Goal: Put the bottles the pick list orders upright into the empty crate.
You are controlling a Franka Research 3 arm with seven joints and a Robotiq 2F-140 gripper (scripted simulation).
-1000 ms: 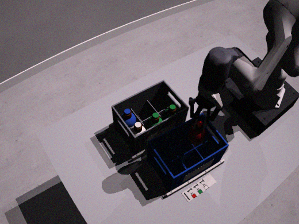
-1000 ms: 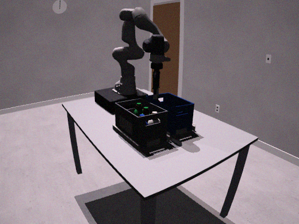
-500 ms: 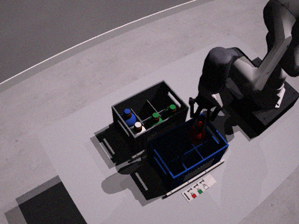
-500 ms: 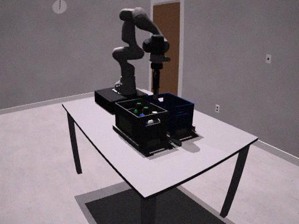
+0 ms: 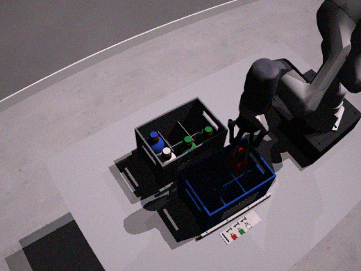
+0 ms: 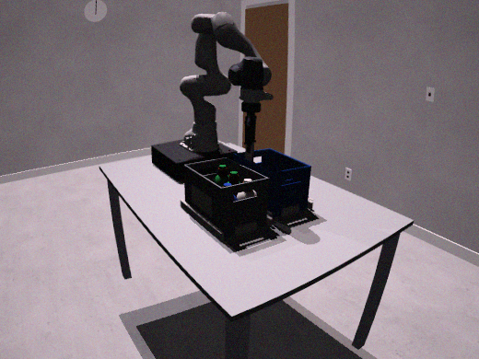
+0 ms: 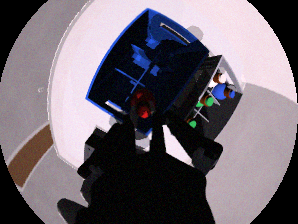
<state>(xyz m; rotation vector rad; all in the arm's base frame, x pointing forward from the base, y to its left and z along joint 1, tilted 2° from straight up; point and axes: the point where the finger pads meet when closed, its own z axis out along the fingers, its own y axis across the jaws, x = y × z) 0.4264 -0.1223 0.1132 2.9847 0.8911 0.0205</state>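
My gripper is now 8 cm above the red-label bottle. Also, from my hand: black crate 21 cm to the right, 11 cm below, 7 cm ahead; then white-labelled bottle 19 cm to the right, 17 cm ahead, 10 cm below; then blue crate 11 cm below, 9 cm ahead, 2 cm to the left.
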